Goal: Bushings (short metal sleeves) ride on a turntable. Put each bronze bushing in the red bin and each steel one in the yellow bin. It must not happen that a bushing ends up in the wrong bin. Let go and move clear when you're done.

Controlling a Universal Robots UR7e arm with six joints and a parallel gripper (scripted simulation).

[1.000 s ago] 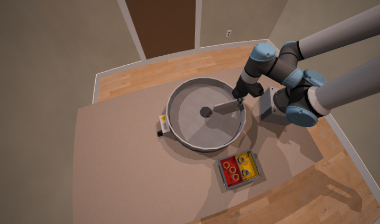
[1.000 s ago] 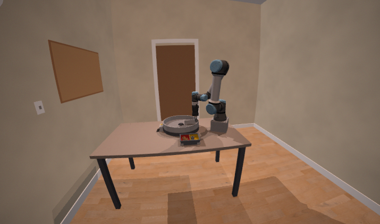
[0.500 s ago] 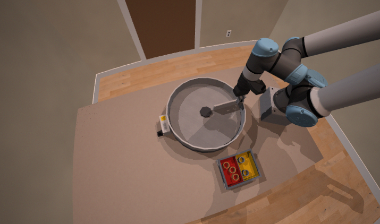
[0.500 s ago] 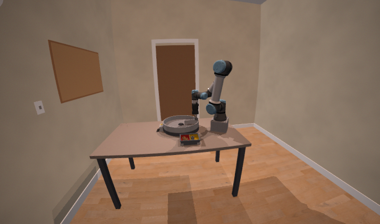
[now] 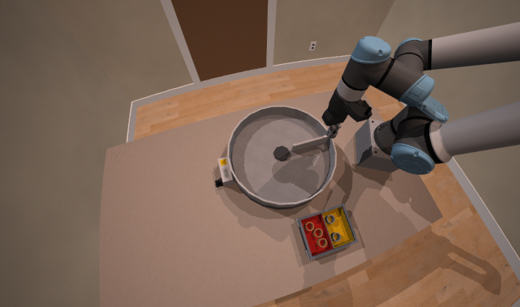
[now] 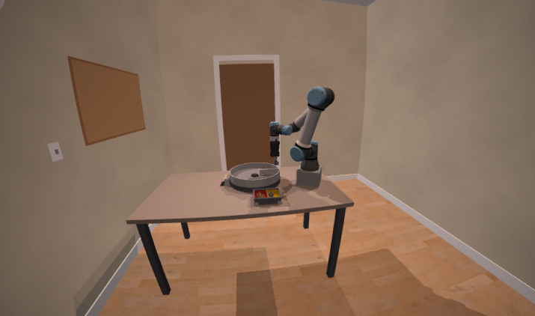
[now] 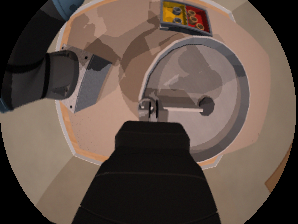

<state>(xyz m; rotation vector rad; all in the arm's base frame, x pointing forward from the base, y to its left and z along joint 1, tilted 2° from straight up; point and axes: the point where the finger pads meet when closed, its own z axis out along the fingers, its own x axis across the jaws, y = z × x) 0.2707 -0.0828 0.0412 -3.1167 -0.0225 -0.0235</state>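
My gripper is now 320 mm to the right of the red bin, 140 mm above it and 110 mm short of it. From my hand the other things lie so: turntable 180 mm ahead, 110 mm below, 20 mm to the right.
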